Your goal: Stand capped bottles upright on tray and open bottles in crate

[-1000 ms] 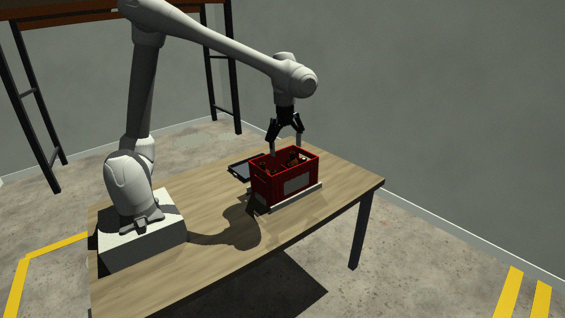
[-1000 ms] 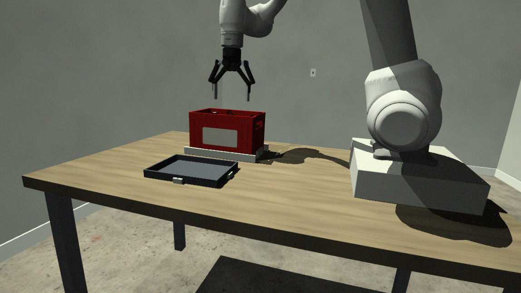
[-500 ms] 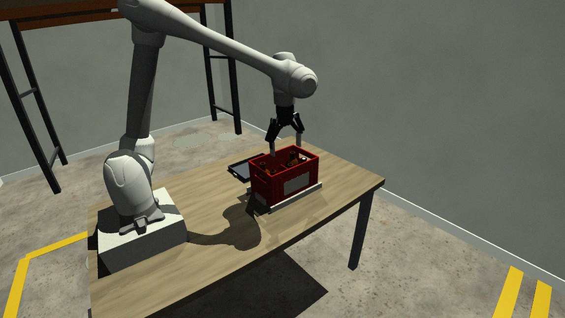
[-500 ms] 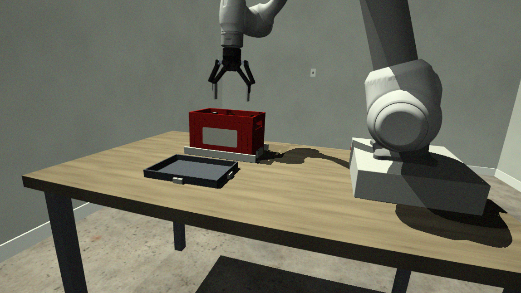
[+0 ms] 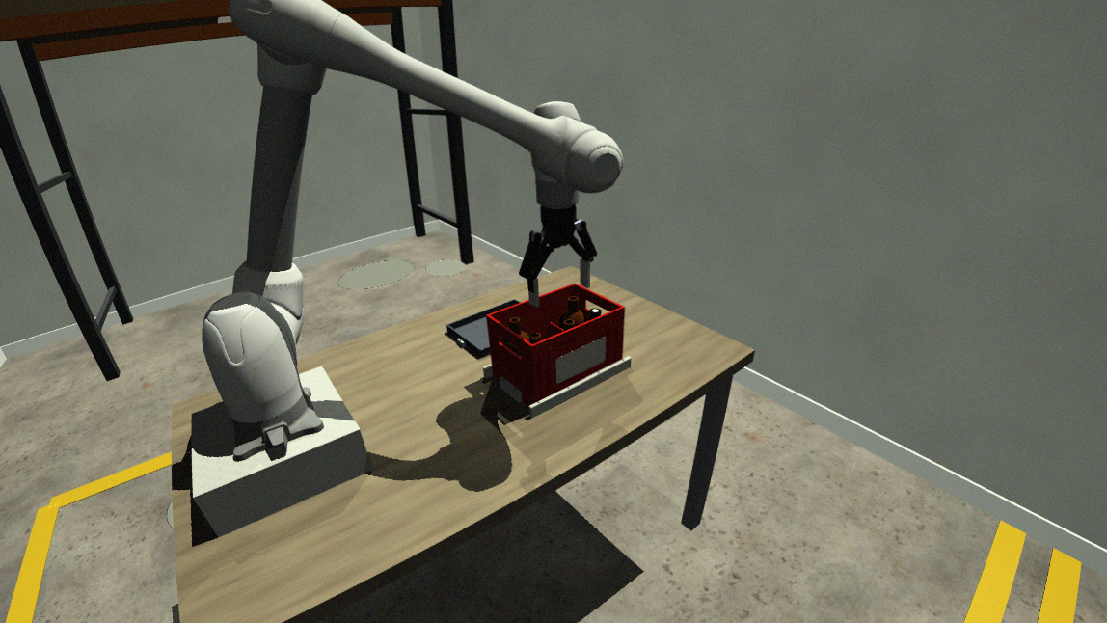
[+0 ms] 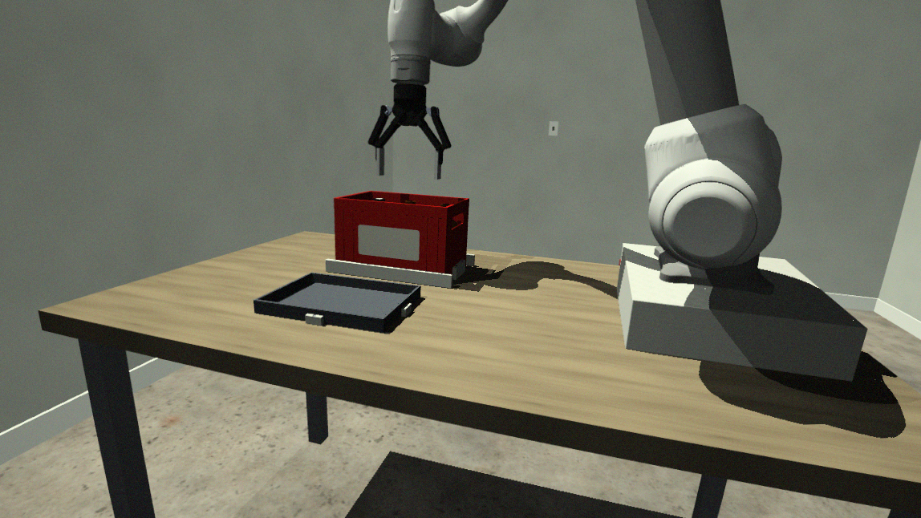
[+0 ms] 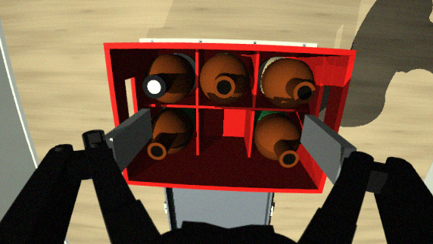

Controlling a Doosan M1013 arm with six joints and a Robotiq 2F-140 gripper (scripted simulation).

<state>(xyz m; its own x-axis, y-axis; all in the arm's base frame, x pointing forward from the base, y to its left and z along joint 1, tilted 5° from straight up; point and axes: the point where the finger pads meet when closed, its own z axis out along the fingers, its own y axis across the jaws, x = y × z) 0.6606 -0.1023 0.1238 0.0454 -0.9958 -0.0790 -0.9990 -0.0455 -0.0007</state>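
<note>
Now: the brown capped bottle 150 mm below my hand, 90 mm ahead of it and 20 mm to the right of it. From my hand the other things lie so: red crate: 150 mm below, 20 mm to the left; then dark tray: 300 mm to the left, 220 mm below, 10 mm behind.
</note>
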